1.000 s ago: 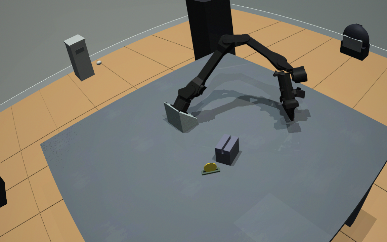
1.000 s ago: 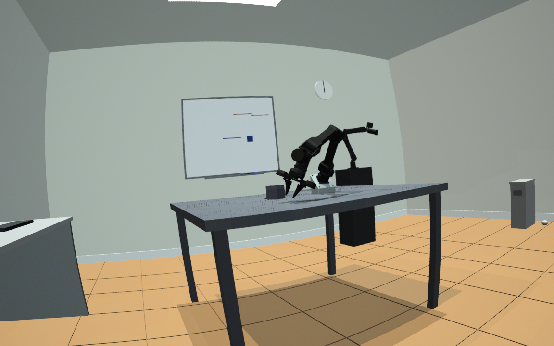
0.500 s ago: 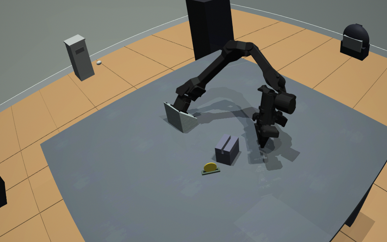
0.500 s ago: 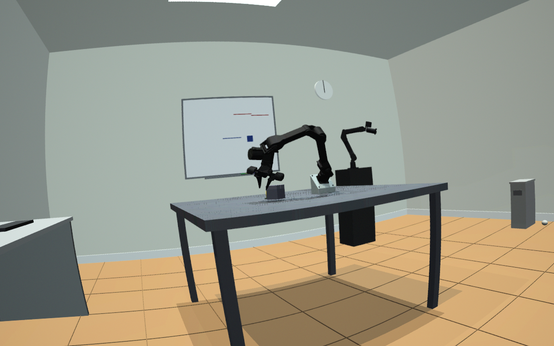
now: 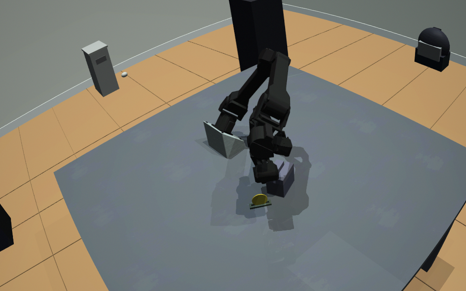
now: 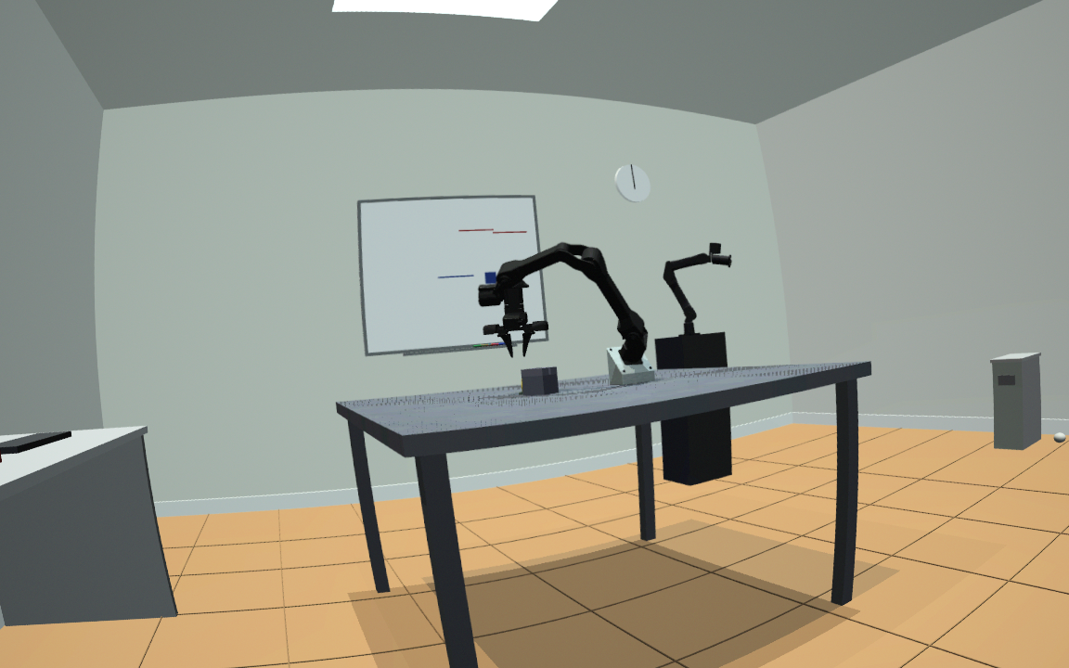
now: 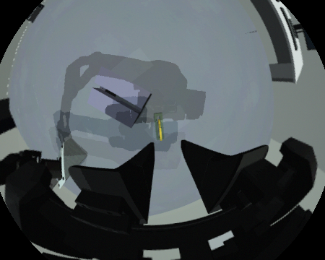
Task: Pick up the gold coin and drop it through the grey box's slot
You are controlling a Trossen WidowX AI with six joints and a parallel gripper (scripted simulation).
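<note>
Right now the gold coin is 1 cm behind my gripper tip, 1 cm to the right of it and 9 cm below it.
</note>
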